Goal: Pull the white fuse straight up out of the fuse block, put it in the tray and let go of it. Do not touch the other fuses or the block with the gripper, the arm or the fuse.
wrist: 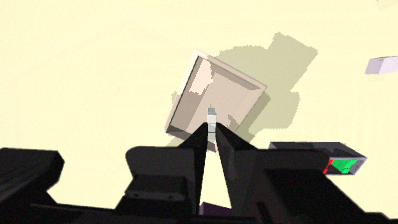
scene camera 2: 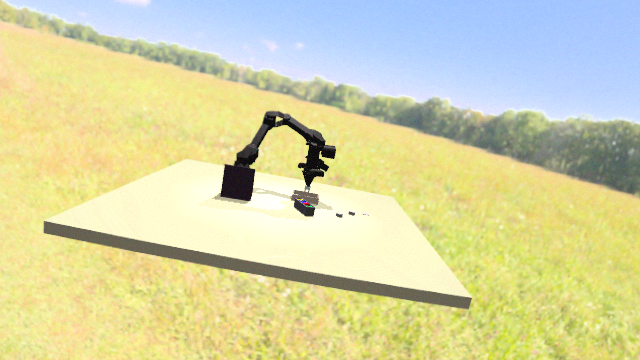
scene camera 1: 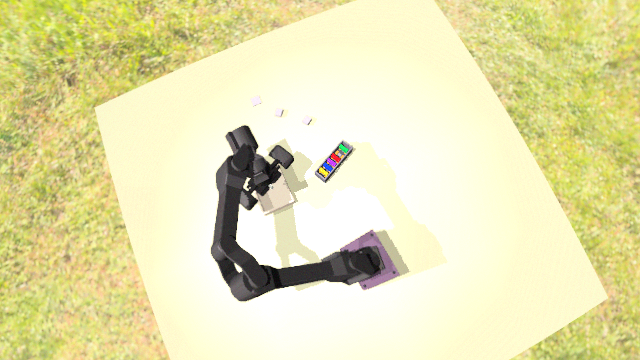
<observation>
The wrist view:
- my gripper
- shallow beige tray
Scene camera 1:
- my gripper
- shallow beige tray
</observation>
